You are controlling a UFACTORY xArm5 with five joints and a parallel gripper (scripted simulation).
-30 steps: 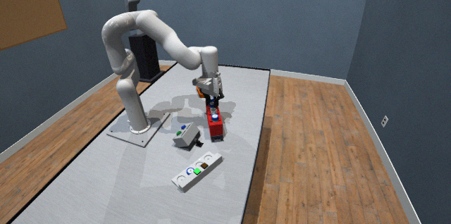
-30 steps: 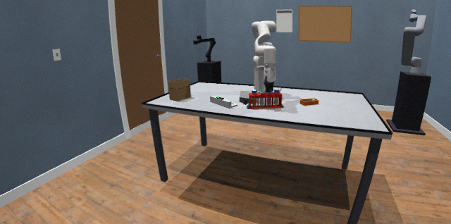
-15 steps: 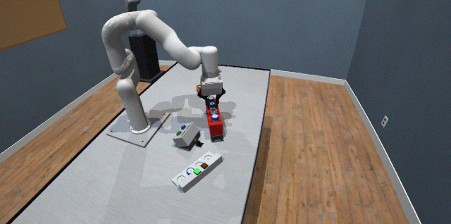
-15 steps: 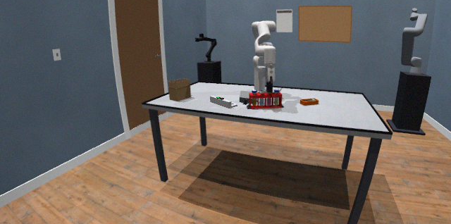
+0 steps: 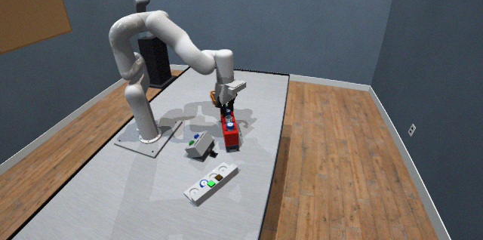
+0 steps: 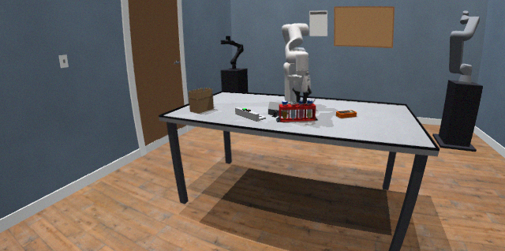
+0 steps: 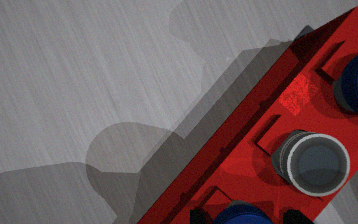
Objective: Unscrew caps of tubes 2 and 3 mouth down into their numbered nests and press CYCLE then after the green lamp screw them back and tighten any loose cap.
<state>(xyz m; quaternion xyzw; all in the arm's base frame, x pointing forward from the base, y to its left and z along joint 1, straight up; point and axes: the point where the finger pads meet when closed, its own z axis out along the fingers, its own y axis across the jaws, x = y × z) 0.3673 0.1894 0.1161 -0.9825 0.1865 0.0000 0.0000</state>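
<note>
Right now the blue-rimmed cap is 1 cm below my hand. Round my hand: grey key housing (8 cm behind, 18 cm to the right, 8 cm below); then blue key (9 cm behind, 16 cm to the right, 6 cm below); then green key (10 cm behind, 20 cm to the right, 6 cm below).
</note>
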